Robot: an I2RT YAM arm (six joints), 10 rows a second.
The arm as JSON. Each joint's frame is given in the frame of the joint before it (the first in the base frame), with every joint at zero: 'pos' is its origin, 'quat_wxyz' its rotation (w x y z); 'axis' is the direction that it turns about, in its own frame. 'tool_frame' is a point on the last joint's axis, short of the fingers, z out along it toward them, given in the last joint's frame.
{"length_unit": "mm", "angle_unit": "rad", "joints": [
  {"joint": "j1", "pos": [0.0, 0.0, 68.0], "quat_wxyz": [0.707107, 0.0, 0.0, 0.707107], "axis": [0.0, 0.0, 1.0]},
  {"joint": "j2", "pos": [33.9, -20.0, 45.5], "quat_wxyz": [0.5, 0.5, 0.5, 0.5], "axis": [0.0, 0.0, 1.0]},
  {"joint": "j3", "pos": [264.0, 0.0, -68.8], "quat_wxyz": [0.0, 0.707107, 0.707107, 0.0], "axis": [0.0, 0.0, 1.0]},
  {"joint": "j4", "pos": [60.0, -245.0, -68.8], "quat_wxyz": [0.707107, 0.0, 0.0, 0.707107], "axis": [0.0, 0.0, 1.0]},
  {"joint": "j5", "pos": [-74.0, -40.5, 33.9], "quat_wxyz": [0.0, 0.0, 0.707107, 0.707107], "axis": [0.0, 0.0, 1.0]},
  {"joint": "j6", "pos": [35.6, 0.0, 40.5], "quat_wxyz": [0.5, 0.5, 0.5, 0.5], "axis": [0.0, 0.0, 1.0]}
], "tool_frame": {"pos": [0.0, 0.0, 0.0], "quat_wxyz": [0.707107, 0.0, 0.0, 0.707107]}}
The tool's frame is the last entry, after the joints.
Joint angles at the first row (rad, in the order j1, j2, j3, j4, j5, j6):
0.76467, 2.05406, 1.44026, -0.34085, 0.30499, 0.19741
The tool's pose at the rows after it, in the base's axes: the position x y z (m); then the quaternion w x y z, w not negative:
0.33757, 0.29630, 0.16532, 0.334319, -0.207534, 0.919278, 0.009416
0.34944, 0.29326, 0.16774, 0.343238, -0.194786, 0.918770, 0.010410
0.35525, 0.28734, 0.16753, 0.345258, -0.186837, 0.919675, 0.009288
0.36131, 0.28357, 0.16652, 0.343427, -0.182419, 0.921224, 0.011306
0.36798, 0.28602, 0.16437, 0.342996, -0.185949, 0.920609, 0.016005
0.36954, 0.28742, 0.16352, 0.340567, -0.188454, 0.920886, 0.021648
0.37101, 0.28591, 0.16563, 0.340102, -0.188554, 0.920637, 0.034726
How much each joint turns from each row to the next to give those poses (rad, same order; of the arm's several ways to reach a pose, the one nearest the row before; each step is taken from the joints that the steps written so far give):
-0.02060, 0.03392, 0.04346, -0.00496, -0.00153, 0.00458
-0.02251, 0.01720, 0.03130, 0.00726, 0.00038, 0.00000
-0.01831, 0.00151, 0.00001, 0.00723, -0.00228, -0.00152
-0.01565, 0.00956, 0.01107, -0.00113, -0.01145, -0.00192
-0.00608, 0.02593, 0.03127, -0.00038, -0.01449, -0.00952
-0.00079, 0.00839, 0.01032, -0.00193, -0.01374, -0.00116
-0.00648, -0.00495, -0.00115, 0.00651, -0.02708, 0.00115

